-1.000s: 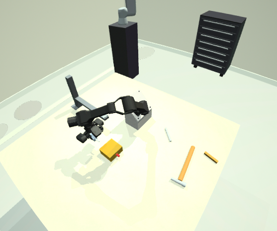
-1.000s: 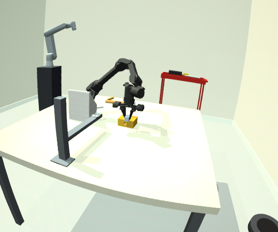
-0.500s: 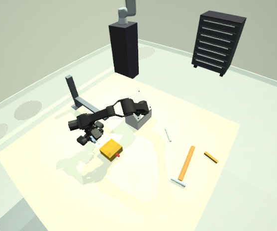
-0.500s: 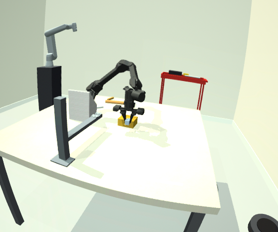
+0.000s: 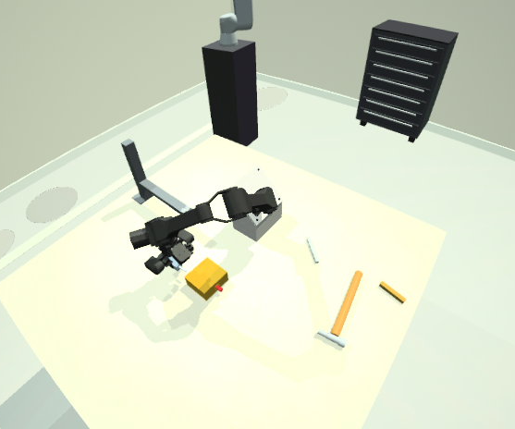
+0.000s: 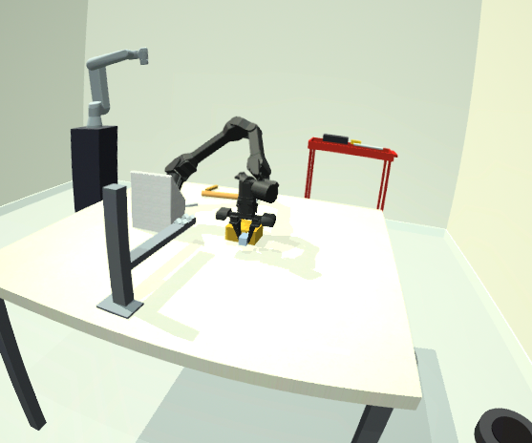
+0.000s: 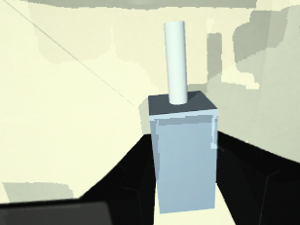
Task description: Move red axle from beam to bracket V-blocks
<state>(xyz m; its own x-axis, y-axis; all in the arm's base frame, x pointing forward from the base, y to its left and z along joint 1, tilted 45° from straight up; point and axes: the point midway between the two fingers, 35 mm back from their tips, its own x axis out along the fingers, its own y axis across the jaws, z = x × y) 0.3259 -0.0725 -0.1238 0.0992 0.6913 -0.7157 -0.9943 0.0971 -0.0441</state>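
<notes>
Right now the yellow beam is 12 cm to the left of my gripper tip, 2 cm behind it and 1 cm below it. Also, from my gripper tip: orange bar (70 cm to the left, 32 cm behind, 3 cm below); pale cube (2 cm to the left, 1 cm above); white rod (38 cm to the left, 34 cm behind, 3 cm below).
</notes>
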